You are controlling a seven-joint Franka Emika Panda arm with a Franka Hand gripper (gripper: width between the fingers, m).
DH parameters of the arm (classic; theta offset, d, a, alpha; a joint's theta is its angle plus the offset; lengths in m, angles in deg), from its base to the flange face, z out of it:
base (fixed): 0 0 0 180
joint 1: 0 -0.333 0 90
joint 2: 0 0 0 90
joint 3: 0 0.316 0.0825 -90
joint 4: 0 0 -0.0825 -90
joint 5: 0 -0.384 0 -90
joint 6: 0 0 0.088 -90
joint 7: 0 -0.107 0 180
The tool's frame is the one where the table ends.
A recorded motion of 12 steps. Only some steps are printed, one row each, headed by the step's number.
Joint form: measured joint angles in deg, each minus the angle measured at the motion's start. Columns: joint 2, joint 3, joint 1, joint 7, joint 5, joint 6, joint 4.
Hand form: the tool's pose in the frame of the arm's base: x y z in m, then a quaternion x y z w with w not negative. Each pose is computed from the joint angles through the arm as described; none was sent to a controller.
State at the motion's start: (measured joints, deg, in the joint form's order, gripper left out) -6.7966 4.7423 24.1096 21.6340 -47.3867 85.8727 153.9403
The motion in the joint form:
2: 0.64 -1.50 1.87 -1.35 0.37 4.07 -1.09
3: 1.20 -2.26 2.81 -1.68 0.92 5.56 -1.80
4: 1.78 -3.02 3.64 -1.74 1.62 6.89 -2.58
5: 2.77 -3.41 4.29 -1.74 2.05 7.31 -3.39
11: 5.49 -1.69 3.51 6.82 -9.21 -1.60 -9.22
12: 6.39 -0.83 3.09 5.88 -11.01 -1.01 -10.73
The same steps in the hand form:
2: 0.3208 -0.0500 0.2663 -0.80355 0.20795 0.27705 0.48405
3: 0.3241 -0.0642 0.2649 -0.80722 0.22392 0.26350 0.47836
4: 0.3269 -0.0781 0.2638 -0.81136 0.23614 0.25058 0.47238
5: 0.3292 -0.0869 0.2613 -0.81120 0.24343 0.24683 0.47093
11: 0.3722 -0.0644 0.2920 -0.77213 0.16582 0.19539 0.58150
12: 0.3853 -0.0597 0.2951 -0.77056 0.16893 0.19057 0.58428

